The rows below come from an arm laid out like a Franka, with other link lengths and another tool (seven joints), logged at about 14 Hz.
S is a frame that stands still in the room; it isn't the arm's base.
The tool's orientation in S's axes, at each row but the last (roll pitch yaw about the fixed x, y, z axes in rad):
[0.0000, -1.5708, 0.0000]
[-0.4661, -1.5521, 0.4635]
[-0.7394, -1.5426, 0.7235]
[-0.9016, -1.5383, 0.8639]
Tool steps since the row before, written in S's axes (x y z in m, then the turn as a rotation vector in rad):
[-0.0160, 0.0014, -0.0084, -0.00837, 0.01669, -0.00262]
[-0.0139, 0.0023, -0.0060, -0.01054, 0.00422, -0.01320]
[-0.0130, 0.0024, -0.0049, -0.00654, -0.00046, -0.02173]
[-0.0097, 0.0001, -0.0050, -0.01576, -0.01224, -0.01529]
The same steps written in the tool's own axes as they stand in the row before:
[-0.0084, 0.0014, 0.0160, -0.00262, 0.01669, 0.00837]
[-0.0062, 0.0023, 0.0138, -0.01334, 0.00430, 0.01033]
[-0.0051, 0.0023, 0.0129, -0.02187, -0.00015, 0.00608]
[-0.0052, -0.0001, 0.0096, -0.01592, -0.01243, 0.01497]

